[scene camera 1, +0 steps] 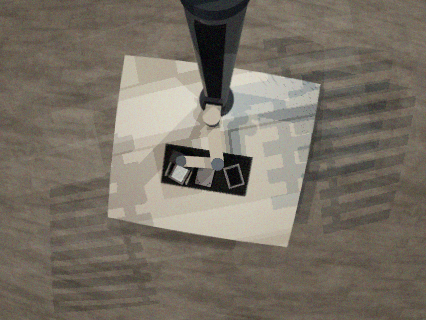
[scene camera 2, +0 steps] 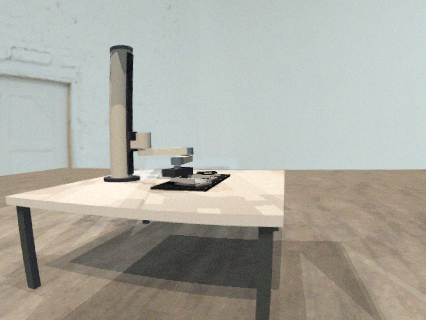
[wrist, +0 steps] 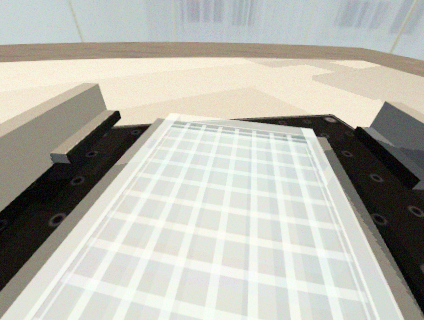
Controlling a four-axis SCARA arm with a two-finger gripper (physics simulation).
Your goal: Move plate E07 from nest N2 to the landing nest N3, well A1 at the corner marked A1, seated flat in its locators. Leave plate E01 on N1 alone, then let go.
My gripper (wrist: 237, 107) holds nothing. Also in view: a pale gridded plate (wrist: 210, 211).
